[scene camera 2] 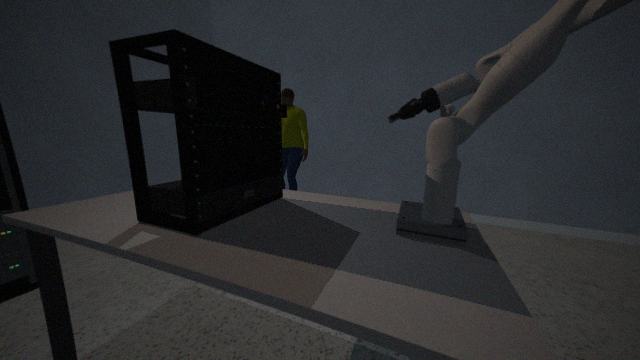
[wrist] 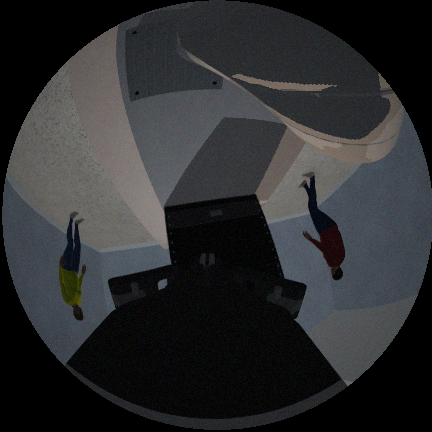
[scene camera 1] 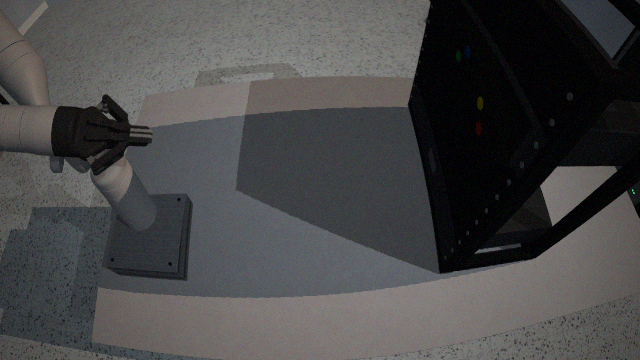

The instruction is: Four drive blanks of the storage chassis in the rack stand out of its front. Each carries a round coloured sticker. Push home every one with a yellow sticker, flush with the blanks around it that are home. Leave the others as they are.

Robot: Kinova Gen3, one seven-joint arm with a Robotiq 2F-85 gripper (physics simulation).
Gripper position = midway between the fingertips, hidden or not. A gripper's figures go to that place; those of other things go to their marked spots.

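A black rack (scene camera 2: 228,170) is here, and it is 0.92 m from the lens. As for my gripper (scene camera 2: 388,120), it is 0.90 m from the lens.
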